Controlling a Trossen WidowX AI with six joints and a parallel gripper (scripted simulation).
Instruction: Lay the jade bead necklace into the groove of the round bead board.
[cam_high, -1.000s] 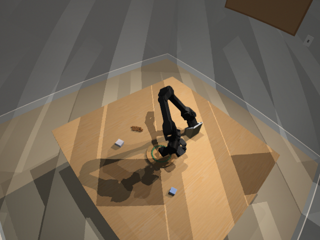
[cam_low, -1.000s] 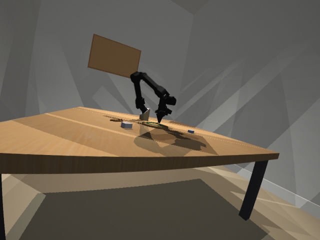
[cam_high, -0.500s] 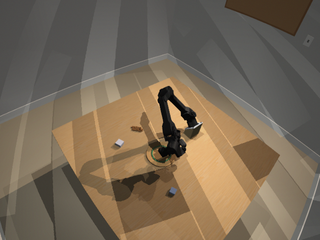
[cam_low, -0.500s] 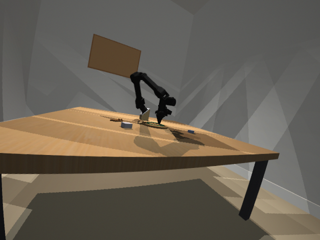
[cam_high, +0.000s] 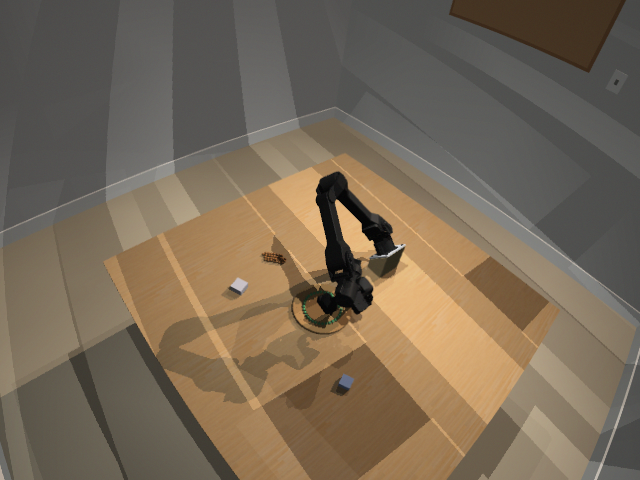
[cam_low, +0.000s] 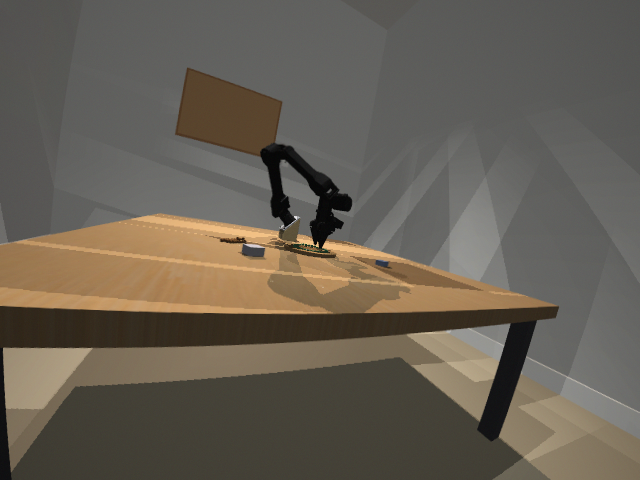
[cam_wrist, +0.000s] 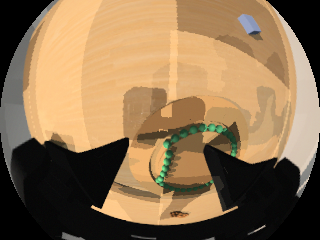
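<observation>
Right now the round wooden bead board is 5 cm ahead of my gripper tip, 4 cm to the right of it and 1 cm below it. Also, from my gripper tip: blue block 22 cm to the left, 14 cm ahead, 1 cm below; pale grey block 26 cm to the right, 25 cm ahead, 1 cm below.
</observation>
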